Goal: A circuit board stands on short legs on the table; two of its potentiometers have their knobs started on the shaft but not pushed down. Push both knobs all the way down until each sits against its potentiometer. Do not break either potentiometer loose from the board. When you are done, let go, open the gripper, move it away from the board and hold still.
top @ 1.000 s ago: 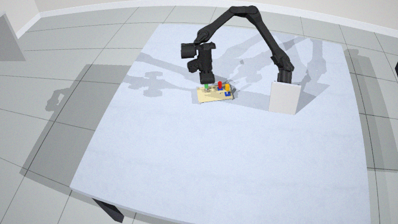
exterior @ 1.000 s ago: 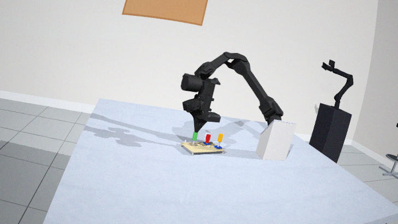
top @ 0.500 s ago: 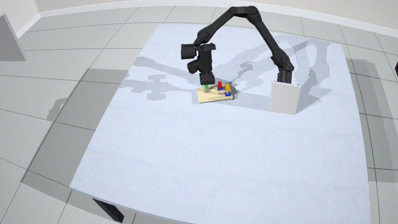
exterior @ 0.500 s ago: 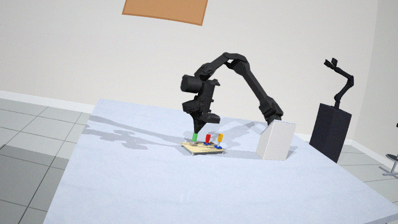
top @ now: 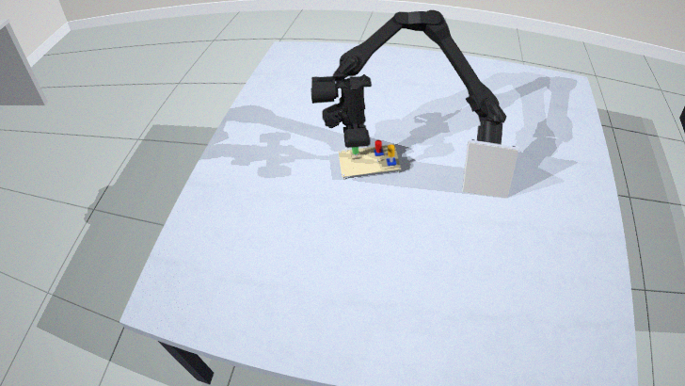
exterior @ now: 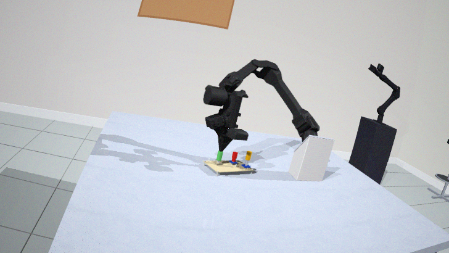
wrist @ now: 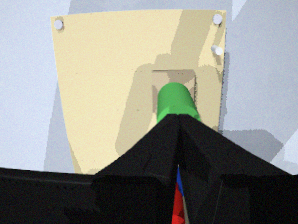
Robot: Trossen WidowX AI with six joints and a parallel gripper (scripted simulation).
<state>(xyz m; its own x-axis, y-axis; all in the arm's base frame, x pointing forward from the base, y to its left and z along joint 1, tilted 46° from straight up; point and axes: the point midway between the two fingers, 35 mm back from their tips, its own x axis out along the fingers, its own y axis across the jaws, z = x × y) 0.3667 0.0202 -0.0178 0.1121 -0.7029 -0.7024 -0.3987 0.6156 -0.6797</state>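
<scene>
Right now my gripper tip is 2 cm above the green knob. Also, from my gripper tip: red knob (6 cm behind, 2 cm to the right, 2 cm below).
</scene>
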